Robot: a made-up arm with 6 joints. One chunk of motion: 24 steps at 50 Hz.
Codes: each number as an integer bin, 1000 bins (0 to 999) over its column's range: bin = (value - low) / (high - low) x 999, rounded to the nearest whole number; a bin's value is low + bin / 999 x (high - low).
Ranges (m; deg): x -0.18..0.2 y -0.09..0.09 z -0.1..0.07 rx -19..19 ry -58..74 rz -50..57
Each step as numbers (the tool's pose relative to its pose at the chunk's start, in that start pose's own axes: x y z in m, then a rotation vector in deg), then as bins.
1 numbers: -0.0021 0.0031 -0.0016 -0.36 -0.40 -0.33
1 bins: 468 517 578 490 436 464
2 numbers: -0.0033 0.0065 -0.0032 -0.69 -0.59 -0.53
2 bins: 465 536 569 481 434 462
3 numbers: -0.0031 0.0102 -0.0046 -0.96 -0.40 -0.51
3 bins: 465 556 561 474 436 462
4 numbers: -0.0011 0.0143 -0.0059 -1.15 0.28 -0.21
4 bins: 470 579 553 469 441 465
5 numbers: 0.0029 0.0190 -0.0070 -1.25 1.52 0.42
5 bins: 481 605 547 467 450 471
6 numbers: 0.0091 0.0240 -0.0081 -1.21 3.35 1.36
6 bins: 497 633 540 468 464 480
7 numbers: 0.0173 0.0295 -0.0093 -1.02 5.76 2.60
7 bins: 519 663 533 473 483 491
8 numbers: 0.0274 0.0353 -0.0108 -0.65 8.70 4.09
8 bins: 545 695 524 482 505 505
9 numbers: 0.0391 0.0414 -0.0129 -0.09 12.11 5.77
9 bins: 576 729 512 497 531 521
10 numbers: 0.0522 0.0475 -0.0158 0.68 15.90 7.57
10 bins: 610 763 495 517 559 537
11 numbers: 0.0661 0.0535 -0.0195 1.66 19.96 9.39
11 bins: 647 796 473 543 590 554
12 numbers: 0.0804 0.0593 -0.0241 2.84 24.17 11.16
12 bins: 685 829 446 574 622 571
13 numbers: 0.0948 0.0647 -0.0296 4.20 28.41 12.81
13 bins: 722 859 414 610 654 586
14 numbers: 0.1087 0.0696 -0.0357 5.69 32.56 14.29
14 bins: 759 886 378 649 685 600
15 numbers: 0.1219 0.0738 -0.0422 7.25 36.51 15.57
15 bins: 794 909 340 690 715 612
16 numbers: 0.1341 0.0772 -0.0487 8.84 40.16 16.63
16 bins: 826 928 301 732 743 622
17 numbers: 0.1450 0.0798 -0.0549 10.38 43.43 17.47
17 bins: 854 942 265 772 768 630
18 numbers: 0.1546 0.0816 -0.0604 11.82 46.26 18.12
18 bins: 880 952 233 810 789 636
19 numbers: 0.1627 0.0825 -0.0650 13.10 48.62 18.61
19 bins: 901 957 206 844 807 641
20 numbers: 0.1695 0.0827 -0.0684 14.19 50.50 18.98
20 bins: 919 958 186 873 821 644
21 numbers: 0.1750 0.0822 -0.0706 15.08 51.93 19.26
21 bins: 933 956 173 896 832 647
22 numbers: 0.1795 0.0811 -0.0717 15.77 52.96 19.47
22 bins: 945 950 166 914 840 649
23 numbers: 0.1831 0.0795 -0.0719 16.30 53.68 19.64
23 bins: 955 941 165 928 845 650
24 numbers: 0.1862 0.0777 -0.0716 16.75 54.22 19.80
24 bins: 963 931 167 940 849 652
